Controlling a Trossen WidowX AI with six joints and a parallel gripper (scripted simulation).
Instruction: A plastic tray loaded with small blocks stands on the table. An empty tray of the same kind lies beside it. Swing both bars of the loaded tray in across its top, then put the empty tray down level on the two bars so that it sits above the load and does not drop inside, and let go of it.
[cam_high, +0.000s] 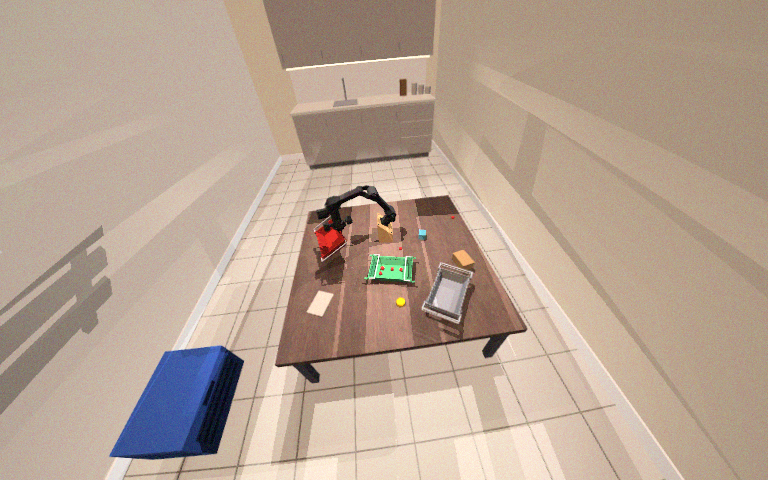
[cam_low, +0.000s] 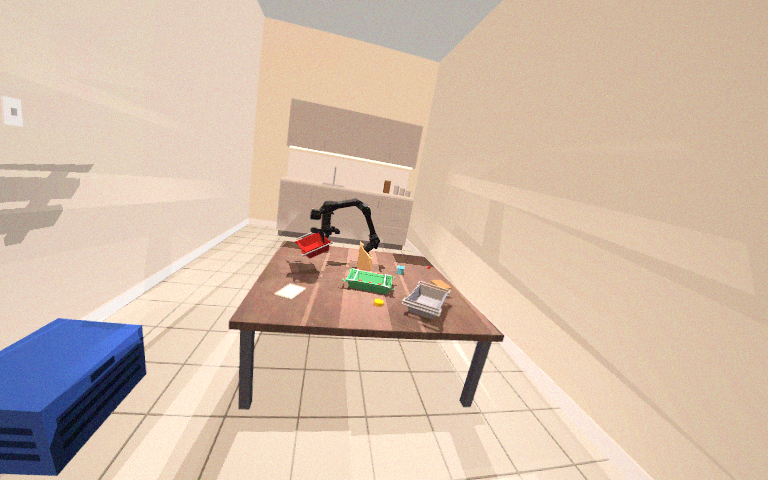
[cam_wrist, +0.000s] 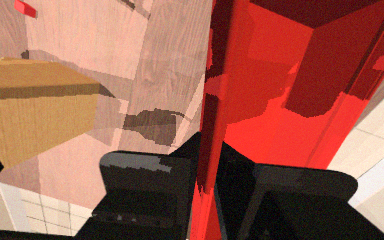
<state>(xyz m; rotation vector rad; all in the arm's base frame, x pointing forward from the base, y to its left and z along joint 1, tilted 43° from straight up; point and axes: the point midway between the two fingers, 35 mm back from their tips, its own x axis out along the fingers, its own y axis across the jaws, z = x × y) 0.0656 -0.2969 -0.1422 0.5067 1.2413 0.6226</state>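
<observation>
My gripper tip is now 80 mm to the left of the red tray and 10 mm short of it. From my gripper tip the other things lie so: white sheet 390 mm ahead, 190 mm to the right, 170 mm below; cyan cube 580 mm to the left, 150 mm below, 20 mm ahead; small red block 390 mm to the left, 170 mm below, 100 mm ahead.
</observation>
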